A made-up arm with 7 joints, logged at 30 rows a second.
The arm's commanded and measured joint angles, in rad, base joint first. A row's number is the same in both.
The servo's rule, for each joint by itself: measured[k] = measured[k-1] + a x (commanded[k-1-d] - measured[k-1]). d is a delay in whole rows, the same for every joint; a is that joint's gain. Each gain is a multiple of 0.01, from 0.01 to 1. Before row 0 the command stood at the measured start. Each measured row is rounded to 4 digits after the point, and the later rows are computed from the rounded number. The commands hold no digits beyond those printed.
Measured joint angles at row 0:
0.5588, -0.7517, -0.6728, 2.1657, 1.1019, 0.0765, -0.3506
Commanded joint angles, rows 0 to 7:
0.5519, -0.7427, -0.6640, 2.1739, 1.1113, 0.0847, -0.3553
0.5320, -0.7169, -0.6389, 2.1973, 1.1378, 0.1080, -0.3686
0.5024, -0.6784, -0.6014, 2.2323, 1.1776, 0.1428, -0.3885
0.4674, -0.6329, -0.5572, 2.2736, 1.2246, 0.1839, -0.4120
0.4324, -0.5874, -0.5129, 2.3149, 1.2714, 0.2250, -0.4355
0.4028, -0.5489, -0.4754, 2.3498, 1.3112, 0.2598, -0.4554
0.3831, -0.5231, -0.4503, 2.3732, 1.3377, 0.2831, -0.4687
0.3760, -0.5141, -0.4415, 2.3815, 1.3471, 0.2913, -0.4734
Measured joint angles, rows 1 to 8:
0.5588, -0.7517, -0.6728, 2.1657, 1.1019, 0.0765, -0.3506
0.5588, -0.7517, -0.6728, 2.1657, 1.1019, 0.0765, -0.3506
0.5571, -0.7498, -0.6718, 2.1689, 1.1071, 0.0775, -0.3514
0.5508, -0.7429, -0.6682, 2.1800, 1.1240, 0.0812, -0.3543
0.5387, -0.7294, -0.6609, 2.2004, 1.1535, 0.0886, -0.3601
0.5209, -0.7091, -0.6495, 2.2289, 1.1926, 0.1000, -0.3689
0.4988, -0.6835, -0.6345, 2.2624, 1.2359, 0.1150, -0.3802
0.4748, -0.6552, -0.6170, 2.2965, 1.2773, 0.1324, -0.3930
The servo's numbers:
d 2
a 0.25 0.21 0.11 0.39 0.55 0.12 0.17

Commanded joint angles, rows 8 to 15:
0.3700, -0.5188, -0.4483, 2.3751, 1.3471, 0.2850, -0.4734
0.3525, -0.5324, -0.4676, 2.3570, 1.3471, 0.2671, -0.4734
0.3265, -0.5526, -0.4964, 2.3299, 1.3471, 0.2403, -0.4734
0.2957, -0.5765, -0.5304, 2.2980, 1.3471, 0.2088, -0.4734
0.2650, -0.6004, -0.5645, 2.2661, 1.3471, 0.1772, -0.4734
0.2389, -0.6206, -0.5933, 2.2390, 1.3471, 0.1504, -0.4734
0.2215, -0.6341, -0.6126, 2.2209, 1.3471, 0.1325, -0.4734
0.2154, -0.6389, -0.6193, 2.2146, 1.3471, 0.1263, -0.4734
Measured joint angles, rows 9 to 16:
0.4519, -0.6275, -0.5987, 2.3264, 1.3105, 0.1505, -0.4059
0.4329, -0.6037, -0.5814, 2.3479, 1.3306, 0.1674, -0.4174
0.4172, -0.5859, -0.5668, 2.3585, 1.3397, 0.1815, -0.4269
0.4010, -0.5747, -0.5559, 2.3579, 1.3438, 0.1918, -0.4348
0.3824, -0.5701, -0.5494, 2.3470, 1.3456, 0.1976, -0.4414
0.3607, -0.5714, -0.5473, 2.3279, 1.3464, 0.1989, -0.4468
0.3368, -0.5775, -0.5492, 2.3038, 1.3468, 0.1963, -0.4513
0.3123, -0.5866, -0.5541, 2.2785, 1.3470, 0.1908, -0.4551

